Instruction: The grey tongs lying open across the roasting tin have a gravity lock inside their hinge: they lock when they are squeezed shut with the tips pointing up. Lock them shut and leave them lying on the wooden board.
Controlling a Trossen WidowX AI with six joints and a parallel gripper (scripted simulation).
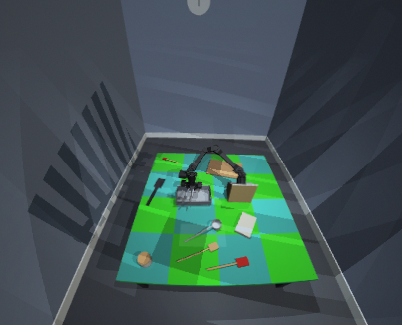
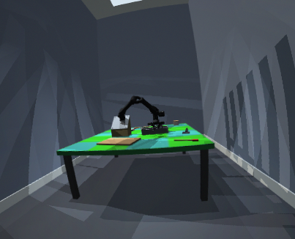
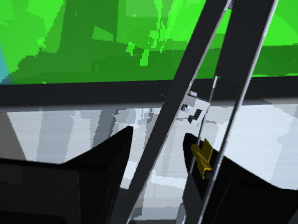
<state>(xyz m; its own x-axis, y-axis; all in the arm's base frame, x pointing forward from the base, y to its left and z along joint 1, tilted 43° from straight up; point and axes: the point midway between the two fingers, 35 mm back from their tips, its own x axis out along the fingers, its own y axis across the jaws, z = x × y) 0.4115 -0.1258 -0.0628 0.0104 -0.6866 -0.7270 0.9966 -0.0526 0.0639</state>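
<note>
The grey roasting tin is 2 cm behind my gripper tip and 5 cm to the left of it. Also, from my gripper tip: wooden board 33 cm behind, 33 cm to the right, 2 cm below; red brush 30 cm ahead, 44 cm to the right, 2 cm below; black spatula 33 cm ahead, 1 cm to the right, 3 cm below.
</note>
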